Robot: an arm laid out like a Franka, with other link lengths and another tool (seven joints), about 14 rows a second.
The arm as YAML. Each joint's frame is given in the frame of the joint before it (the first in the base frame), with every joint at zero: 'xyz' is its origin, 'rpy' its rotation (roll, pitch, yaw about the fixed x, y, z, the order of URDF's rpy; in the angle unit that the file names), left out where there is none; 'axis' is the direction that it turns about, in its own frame. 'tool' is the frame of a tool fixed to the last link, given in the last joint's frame.
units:
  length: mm
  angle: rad
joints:
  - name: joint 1
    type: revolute
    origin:
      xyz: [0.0, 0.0, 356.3]
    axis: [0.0, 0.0, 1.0]
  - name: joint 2
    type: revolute
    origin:
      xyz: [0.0, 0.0, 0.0]
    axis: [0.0, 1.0, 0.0]
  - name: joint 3
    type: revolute
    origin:
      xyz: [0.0, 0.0, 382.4]
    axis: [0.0, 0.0, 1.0]
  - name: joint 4
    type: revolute
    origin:
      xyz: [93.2, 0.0, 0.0]
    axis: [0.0, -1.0, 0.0]
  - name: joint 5
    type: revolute
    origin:
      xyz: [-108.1, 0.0, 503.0]
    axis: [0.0, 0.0, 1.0]
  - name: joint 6
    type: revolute
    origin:
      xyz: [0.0, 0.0, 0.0]
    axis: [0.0, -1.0, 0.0]
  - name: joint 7
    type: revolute
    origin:
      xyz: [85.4, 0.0, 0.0]
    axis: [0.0, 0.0, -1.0]
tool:
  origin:
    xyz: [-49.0, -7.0, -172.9]
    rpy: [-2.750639, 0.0, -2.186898]
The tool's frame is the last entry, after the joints.
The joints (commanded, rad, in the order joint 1, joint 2, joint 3, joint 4, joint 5, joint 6, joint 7), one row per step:
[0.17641 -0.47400 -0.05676 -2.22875 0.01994 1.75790 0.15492]
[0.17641 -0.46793 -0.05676 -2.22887 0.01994 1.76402 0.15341]
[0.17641 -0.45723 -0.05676 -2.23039 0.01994 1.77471 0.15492]
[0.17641 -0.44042 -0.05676 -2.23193 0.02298 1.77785 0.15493]
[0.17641 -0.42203 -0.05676 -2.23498 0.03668 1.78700 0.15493]
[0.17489 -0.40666 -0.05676 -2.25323 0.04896 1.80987 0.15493]
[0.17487 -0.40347 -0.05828 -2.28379 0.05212 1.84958 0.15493]
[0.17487 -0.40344 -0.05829 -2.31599 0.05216 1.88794 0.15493]
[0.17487 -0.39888 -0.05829 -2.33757 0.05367 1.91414 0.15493]
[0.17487 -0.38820 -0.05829 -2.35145 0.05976 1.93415 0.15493]
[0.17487 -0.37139 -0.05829 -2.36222 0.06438 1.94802 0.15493]
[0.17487 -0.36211 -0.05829 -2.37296 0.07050 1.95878 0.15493]
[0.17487 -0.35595 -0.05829 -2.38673 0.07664 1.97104 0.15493]
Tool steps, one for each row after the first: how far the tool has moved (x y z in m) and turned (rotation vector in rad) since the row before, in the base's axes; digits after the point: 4 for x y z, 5 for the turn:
[0.0024 0.0003 -0.0026 -0.00033 -0.00004 0.00123]
[0.0039 0.0007 -0.0054 -0.00078 0.00151 -0.00195]
[0.0037 0.0012 -0.0086 0.00018 0.01535 -0.00076]
[0.0044 0.0030 -0.0099 0.01069 0.01379 -0.00356]
[0.0031 0.0019 -0.0164 0.00940 0.01210 -0.00572]
[0.0009 0.0000 -0.0169 0.00356 -0.00542 -0.00446]
[-0.0008 0.0001 -0.0163 0.00013 -0.00606 -0.00205]
[-0.0002 0.0004 -0.0130 0.00068 0.00010 -0.00193]
[0.0011 0.0012 -0.0119 0.00406 0.00517 -0.00345]
[0.0013 0.0010 -0.0133 0.00131 0.01403 -0.00268]
[-0.0003 0.0010 -0.0098 0.00360 0.00984 -0.00321]
[-0.0014 0.0008 -0.0098 0.00383 0.00828 -0.00345]

